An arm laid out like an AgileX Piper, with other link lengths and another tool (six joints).
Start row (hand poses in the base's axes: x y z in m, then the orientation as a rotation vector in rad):
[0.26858 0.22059 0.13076 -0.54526 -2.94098 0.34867]
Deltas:
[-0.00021 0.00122 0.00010 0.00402 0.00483 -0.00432]
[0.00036 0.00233 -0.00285 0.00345 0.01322 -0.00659]
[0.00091 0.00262 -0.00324 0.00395 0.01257 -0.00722]
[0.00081 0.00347 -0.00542 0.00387 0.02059 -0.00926]
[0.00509 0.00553 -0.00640 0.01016 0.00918 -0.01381]
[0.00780 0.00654 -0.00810 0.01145 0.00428 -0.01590]
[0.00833 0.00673 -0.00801 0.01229 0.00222 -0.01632]
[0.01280 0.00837 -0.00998 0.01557 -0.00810 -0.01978]
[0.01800 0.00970 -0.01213 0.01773 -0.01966 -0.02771]
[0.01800 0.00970 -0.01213 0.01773 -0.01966 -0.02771]
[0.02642 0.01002 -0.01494 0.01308 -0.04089 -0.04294]
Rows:
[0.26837 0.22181 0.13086 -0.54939 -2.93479 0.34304]
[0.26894 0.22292 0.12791 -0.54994 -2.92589 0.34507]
[0.26949 0.22321 0.12752 -0.55100 -2.92628 0.34415]
[0.26939 0.22406 0.12534 -0.55127 -2.91783 0.34540]
[0.27367 0.22612 0.12436 -0.56086 -2.92709 0.33362]
[0.27638 0.22713 0.12266 -0.56537 -2.93098 0.33062]
[0.27691 0.22732 0.12275 -0.56657 -2.93279 0.32896]
[0.28138 0.22896 0.12078 -0.57467 -2.94132 0.32187]
[0.28658 0.23029 0.11863 -0.58986 -2.94923 0.31567]
[0.28658 0.23029 0.11863 -0.58986 -2.94923 0.31567]
[0.29500 0.23061 0.11582 -0.62006 -2.96325 0.31702]

